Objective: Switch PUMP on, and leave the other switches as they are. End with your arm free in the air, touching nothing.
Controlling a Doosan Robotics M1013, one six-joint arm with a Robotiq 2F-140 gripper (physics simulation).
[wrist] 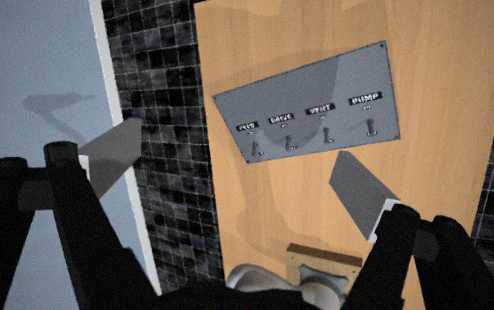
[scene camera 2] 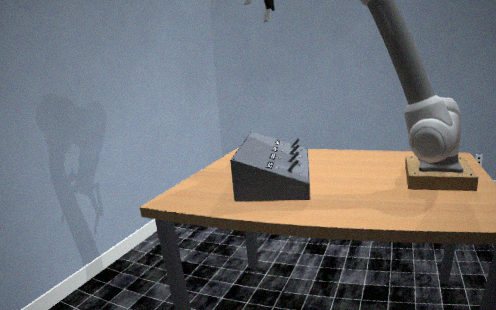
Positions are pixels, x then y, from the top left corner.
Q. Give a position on a grey sloped switch box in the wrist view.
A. At 341,94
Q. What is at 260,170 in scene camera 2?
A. A grey sloped switch box.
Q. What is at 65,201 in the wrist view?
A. My gripper.
